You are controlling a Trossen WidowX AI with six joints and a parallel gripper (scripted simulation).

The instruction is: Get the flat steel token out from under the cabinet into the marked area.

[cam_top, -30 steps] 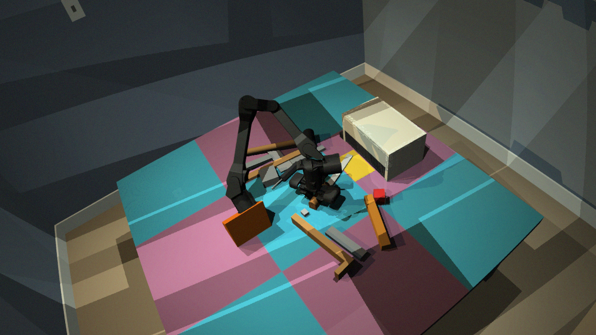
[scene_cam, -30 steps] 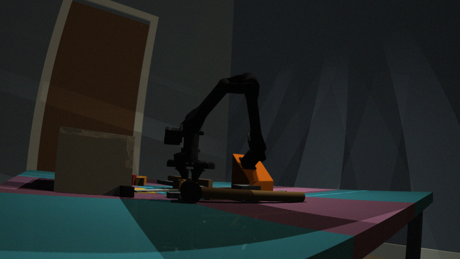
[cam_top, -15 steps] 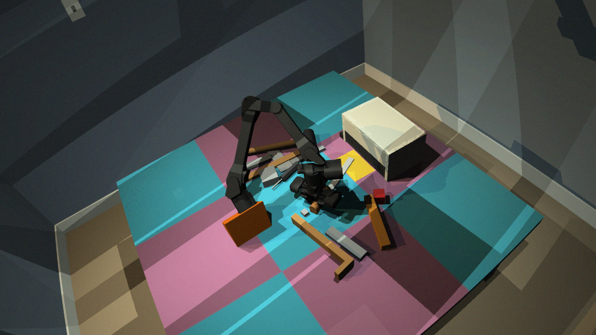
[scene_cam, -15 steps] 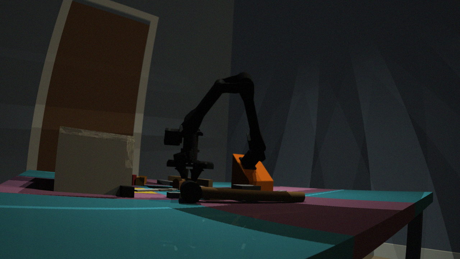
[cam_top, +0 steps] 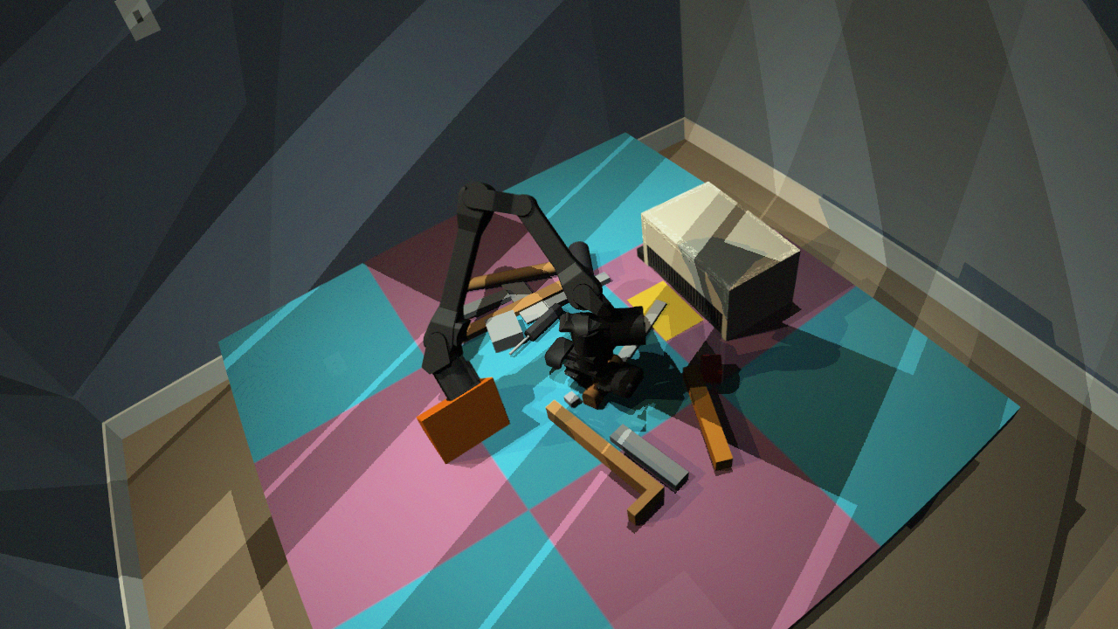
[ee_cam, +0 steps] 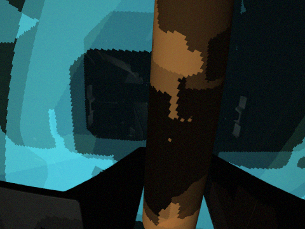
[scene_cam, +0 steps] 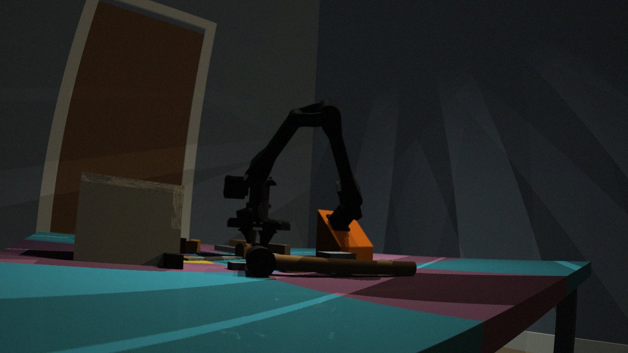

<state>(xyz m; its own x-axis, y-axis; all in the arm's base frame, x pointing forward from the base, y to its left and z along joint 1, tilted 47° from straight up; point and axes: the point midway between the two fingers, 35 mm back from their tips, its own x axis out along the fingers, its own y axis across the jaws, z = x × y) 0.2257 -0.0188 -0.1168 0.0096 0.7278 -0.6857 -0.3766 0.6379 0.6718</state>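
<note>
My gripper tip is now 50 mm past the small grey cube and 20 mm to the right of it. From my gripper tip the other things lie so: orange bar: 120 mm ahead, 180 mm to the right, 10 mm above; grey bar: 20 mm behind, 180 mm to the right; screwdriver: 10 mm behind, 220 mm to the left.
</note>
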